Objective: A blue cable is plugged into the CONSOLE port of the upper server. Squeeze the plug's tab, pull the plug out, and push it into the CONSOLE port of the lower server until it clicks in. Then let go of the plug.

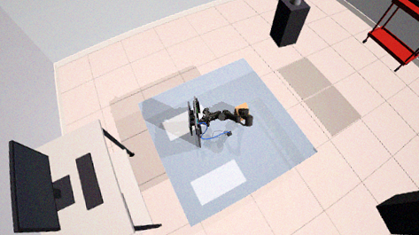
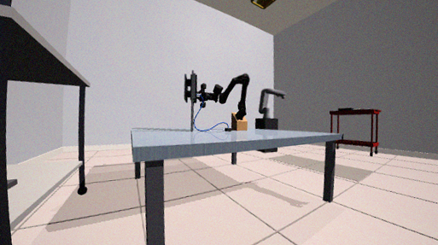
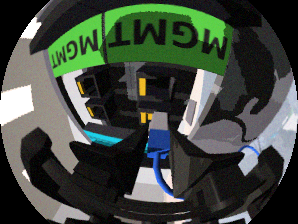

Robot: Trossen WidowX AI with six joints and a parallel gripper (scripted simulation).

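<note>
Now: the blue plug 1 cm ahead of my gripper tip.
</note>
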